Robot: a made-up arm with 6 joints. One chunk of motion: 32 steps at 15 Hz.
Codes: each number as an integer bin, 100 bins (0 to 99) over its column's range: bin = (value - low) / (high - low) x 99, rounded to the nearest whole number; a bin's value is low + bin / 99 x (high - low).
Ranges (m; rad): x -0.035..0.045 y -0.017..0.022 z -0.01..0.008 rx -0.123..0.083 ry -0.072..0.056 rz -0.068..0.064
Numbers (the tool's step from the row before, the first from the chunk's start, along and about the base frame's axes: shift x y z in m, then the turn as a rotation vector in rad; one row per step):
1: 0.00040 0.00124 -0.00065 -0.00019 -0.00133 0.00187
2: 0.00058 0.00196 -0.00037 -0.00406 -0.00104 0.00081
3: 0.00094 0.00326 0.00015 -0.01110 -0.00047 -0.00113
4: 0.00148 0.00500 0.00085 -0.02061 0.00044 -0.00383
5: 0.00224 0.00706 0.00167 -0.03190 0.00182 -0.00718
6: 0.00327 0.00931 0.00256 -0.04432 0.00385 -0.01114
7: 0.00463 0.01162 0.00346 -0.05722 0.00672 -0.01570
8: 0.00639 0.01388 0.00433 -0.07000 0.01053 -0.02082
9: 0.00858 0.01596 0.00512 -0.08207 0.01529 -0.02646
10: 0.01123 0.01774 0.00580 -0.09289 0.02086 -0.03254
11: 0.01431 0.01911 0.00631 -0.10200 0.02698 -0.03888
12: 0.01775 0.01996 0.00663 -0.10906 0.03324 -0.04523
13: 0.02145 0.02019 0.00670 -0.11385 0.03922 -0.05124
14: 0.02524 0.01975 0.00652 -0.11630 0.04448 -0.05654
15: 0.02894 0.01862 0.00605 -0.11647 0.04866 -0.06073
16: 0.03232 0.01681 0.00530 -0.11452 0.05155 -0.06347
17: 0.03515 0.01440 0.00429 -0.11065 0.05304 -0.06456
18: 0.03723 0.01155 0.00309 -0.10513 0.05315 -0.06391
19: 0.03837 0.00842 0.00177 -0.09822 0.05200 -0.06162
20: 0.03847 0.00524 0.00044 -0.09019 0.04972 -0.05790
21: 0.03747 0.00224 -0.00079 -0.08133 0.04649 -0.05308
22: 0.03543 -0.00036 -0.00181 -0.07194 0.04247 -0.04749
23: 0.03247 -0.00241 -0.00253 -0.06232 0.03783 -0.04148
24: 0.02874 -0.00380 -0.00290 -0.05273 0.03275 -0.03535
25: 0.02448 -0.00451 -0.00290 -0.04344 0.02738 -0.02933
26: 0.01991 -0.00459 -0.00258 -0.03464 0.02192 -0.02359
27: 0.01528 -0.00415 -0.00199 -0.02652 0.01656 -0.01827
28: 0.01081 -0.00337 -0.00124 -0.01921 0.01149 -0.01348
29: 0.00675 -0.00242 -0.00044 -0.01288 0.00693 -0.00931
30: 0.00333 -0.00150 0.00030 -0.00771 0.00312 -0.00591
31: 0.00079 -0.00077 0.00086 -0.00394 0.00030 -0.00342
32: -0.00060 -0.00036 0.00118 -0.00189 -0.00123 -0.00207
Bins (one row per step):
1: 44 46 51 59 55 52
2: 44 48 53 57 55 52
3: 44 51 56 54 55 50
4: 45 56 60 49 56 48
5: 46 61 64 44 57 46
6: 47 67 69 38 59 43
7: 49 73 74 32 61 39
8: 51 78 79 25 64 35
9: 54 84 83 20 68 31
10: 57 88 87 14 72 27
11: 61 92 90 10 77 22
12: 65 94 91 7 81 17
13: 70 94 92 4 86 13
14: 75 93 91 3 90 9
15: 79 90 88 3 93 5
16: 83 86 84 4 96 3
17: 87 80 79 6 97 3
18: 89 72 72 9 97 3
19: 91 65 65 12 96 5
20: 91 56 57 16 94 8
21: 90 49 51 20 92 11
22: 87 42 45 25 89 15
23: 83 37 41 29 85 20
24: 79 34 39 34 81 24
25: 74 32 39 38 77 29
26: 68 32 41 42 73 33
27: 62 33 44 46 68 37
28: 57 35 48 50 65 41
29: 52 37 53 53 61 44
30: 47 39 57 55 58 47
31: 44 41 60 57 56 48
32: 43 42 61 58 55 49

